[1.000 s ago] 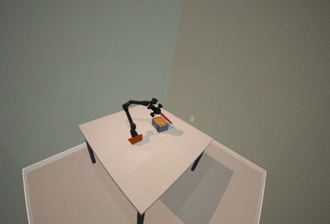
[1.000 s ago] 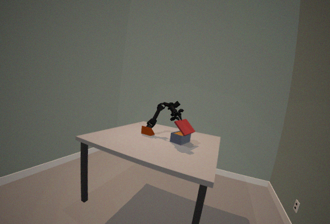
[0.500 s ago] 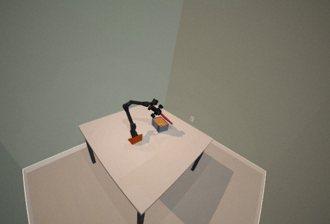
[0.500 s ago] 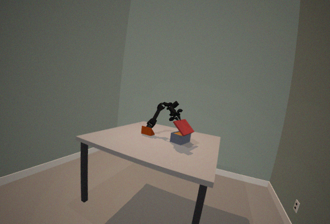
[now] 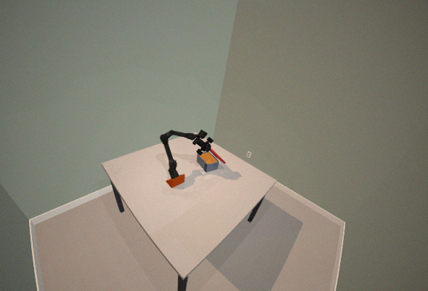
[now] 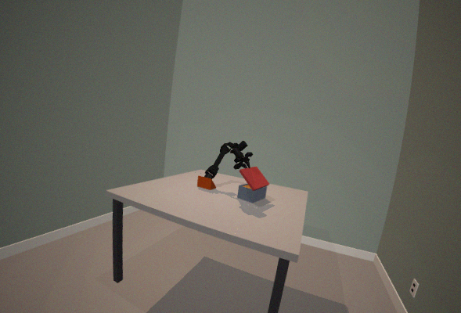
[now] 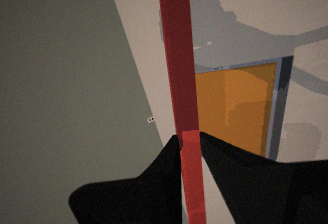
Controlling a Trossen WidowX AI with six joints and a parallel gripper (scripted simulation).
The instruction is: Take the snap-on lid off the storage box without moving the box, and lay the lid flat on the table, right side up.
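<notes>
Now: gripper tip 60 mm short of the red lid, 20 mm to the left of it and 50 mm above it. Also, from my gripper tip: grey-blue storage box (50 mm ahead, 40 mm to the left, 180 mm below).
</notes>
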